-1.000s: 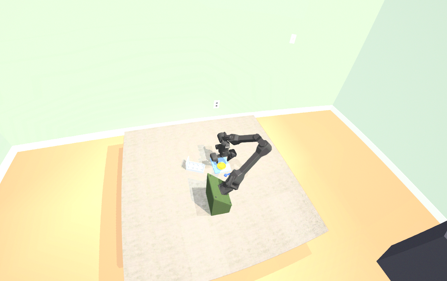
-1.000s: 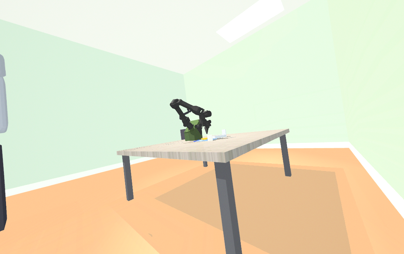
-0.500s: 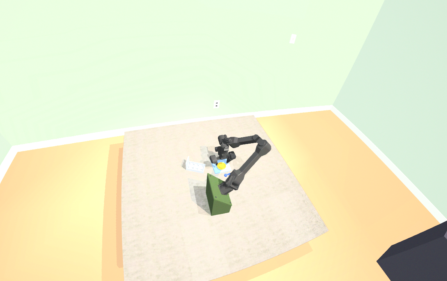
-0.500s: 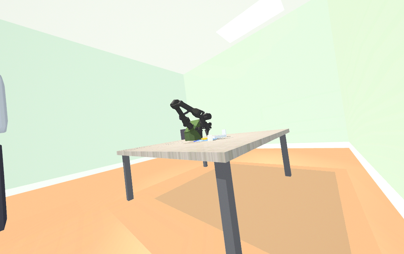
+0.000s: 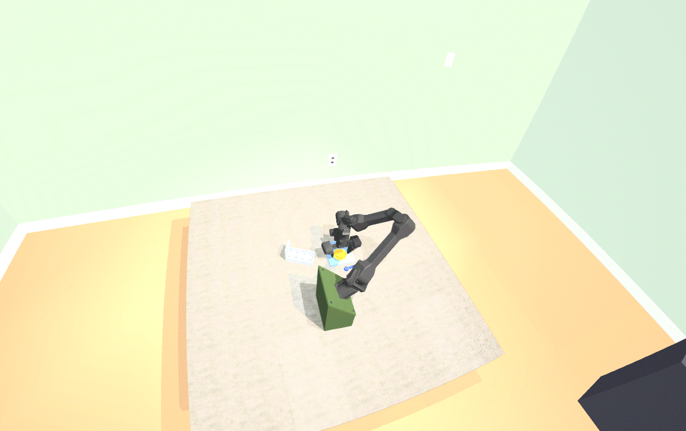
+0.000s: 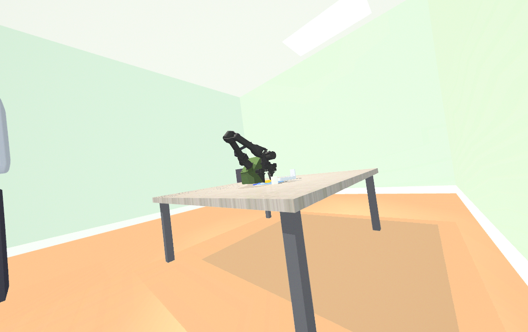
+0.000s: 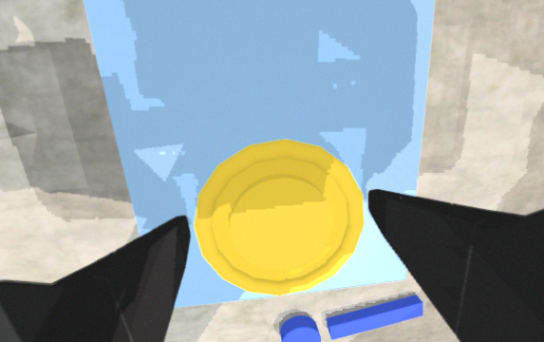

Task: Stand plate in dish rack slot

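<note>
Right now the light blue mat is 2 cm ahead of my gripper tip and 1 cm below it. The rest, counted from my gripper tip: blue spoon (8 cm behind, 2 cm to the right, 1 cm below); white cup (12 cm ahead, 8 cm to the right, 1 cm above); yellow plate (1 cm above).
</note>
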